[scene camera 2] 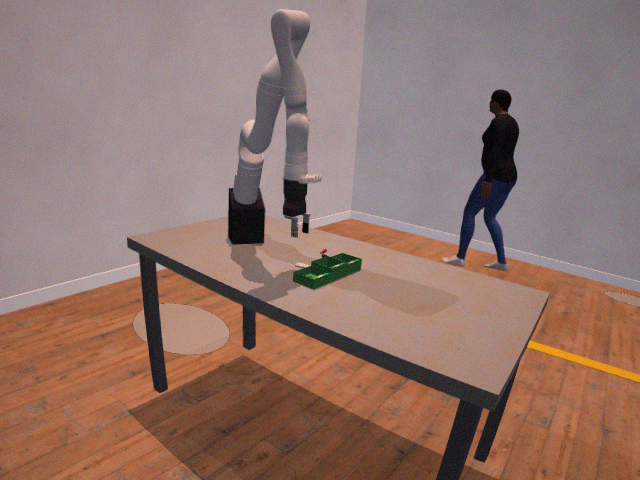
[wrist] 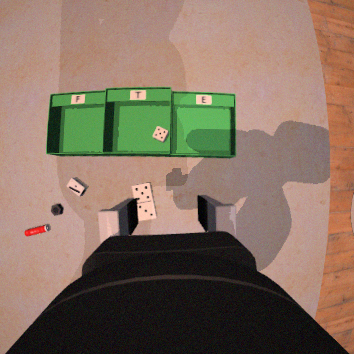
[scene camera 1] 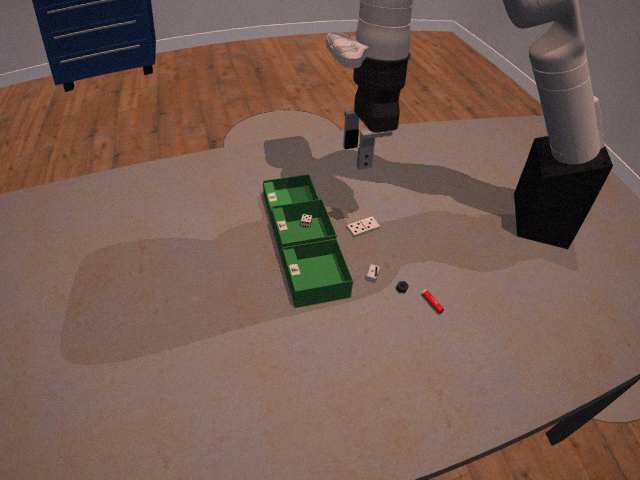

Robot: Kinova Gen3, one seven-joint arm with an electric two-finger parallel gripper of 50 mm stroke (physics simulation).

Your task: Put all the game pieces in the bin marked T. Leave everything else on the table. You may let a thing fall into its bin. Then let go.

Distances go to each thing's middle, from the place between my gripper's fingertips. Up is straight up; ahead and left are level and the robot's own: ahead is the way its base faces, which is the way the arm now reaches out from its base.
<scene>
Now: hand 9 cm short of the green bin tray (scene camera 1: 316, 271), 4 cm to the right of it and 10 cm above it.
</scene>
